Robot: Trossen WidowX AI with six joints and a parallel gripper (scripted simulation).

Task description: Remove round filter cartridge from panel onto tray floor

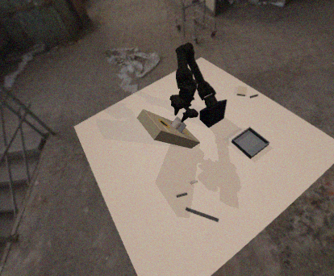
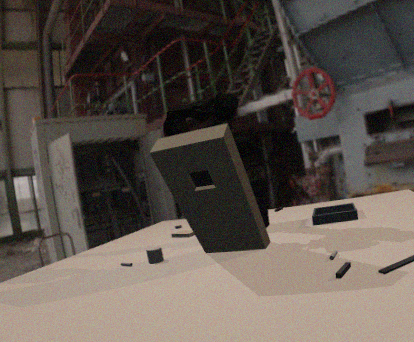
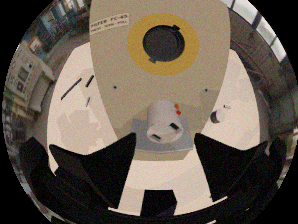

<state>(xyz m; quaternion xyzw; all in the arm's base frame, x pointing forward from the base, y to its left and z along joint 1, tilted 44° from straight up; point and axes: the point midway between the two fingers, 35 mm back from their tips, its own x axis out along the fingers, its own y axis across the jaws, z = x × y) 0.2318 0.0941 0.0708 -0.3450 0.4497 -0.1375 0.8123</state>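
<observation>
Now: gripper tip 20 mm short of the filter cartridge and 30 mm above it. The rest, counted from my gripper tip: dark tray 330 mm behind, 260 mm to the left, 210 mm below; tan service panel 60 mm ahead, 10 mm to the left, 50 mm below.
</observation>
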